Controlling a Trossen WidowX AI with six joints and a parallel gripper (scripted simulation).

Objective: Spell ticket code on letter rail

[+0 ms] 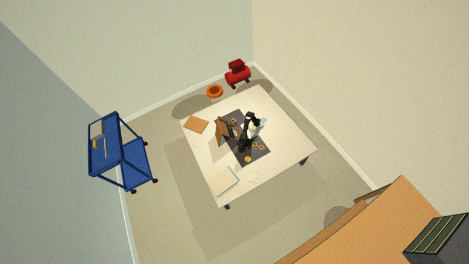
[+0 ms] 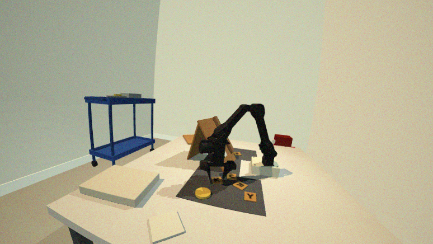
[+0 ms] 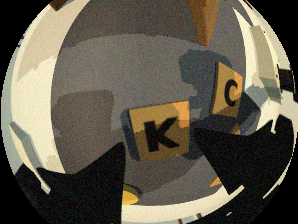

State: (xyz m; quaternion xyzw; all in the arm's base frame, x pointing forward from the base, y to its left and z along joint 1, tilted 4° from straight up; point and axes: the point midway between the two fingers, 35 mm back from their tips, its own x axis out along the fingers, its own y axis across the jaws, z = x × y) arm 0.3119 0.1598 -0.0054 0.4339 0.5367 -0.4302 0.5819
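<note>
Right now my gripper tip is 12 cm to the right of the yellow disc and 5 cm short of it. Round my gripper tip: pale pad: 32 cm to the left, 14 cm ahead, 1 cm below; white ticket: 21 cm to the right, 8 cm above, 2 cm behind; dark mat: 19 cm to the right, 11 cm behind, 1 cm below.
</note>
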